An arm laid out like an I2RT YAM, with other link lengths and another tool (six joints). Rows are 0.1 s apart.
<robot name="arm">
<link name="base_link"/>
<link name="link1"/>
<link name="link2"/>
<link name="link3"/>
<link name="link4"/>
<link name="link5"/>
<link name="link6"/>
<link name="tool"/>
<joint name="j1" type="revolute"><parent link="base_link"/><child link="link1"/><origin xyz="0.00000 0.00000 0.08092" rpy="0.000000 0.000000 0.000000"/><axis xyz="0 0 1"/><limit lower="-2.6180" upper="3.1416"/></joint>
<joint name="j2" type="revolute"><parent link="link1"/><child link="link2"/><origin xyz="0.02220 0.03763 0.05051" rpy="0.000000 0.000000 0.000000"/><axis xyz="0 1 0"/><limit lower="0.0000" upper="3.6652"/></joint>
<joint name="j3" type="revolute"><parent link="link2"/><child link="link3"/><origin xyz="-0.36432 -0.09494 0.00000" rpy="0.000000 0.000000 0.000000"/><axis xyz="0 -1 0"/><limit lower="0.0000" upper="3.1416"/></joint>
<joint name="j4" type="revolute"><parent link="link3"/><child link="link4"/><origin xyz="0.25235 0.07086 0.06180" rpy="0.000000 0.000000 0.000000"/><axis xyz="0 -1 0"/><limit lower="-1.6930" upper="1.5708"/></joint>
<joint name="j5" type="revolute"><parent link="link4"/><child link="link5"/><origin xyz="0.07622 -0.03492 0.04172" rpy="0.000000 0.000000 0.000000"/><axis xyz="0 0 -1"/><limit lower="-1.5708" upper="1.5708"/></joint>
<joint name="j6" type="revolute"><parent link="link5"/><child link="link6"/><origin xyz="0.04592 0.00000 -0.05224" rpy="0.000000 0.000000 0.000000"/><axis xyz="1 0 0"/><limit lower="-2.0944" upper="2.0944"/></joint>
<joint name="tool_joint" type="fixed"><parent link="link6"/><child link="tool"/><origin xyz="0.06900 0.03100 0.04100" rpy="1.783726 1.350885 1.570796"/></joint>
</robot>
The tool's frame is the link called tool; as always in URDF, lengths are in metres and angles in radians.
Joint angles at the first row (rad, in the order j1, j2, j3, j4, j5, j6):
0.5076 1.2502 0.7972 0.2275 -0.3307 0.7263
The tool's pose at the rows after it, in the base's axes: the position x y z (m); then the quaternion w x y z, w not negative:
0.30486 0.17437 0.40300 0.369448 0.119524 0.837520 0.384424
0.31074 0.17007 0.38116 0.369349 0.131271 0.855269 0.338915
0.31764 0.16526 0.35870 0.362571 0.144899 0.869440 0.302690
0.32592 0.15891 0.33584 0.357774 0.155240 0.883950 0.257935
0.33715 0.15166 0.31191 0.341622 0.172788 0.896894 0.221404
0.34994 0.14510 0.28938 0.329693 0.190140 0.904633 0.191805
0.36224 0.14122 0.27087 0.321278 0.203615 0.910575 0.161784
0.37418 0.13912 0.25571 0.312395 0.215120 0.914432 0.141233
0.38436 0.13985 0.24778 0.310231 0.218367 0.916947 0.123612
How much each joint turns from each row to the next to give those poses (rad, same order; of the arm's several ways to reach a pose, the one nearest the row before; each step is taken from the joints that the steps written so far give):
-0.0138 0.0006 -0.0252 -0.0308 0.0437 -0.0358
-0.0058 0.0169 -0.0170 -0.0440 0.0586 -0.0408
-0.0106 0.0262 -0.0220 -0.0198 0.0419 -0.0198
-0.0159 0.0333 -0.0141 -0.0274 0.0478 -0.0347
-0.0228 0.0481 -0.0077 -0.0211 0.0308 -0.0085
-0.0220 0.0576 -0.0086 0.0086 0.0281 -0.0028
-0.0113 0.0566 0.0051 0.0006 0.0379 -0.0041
-0.0092 0.0543 0.0114 0.0039 0.0243 0.0031
-0.0020 0.0402 0.0226 -0.0069 0.0249 -0.0075

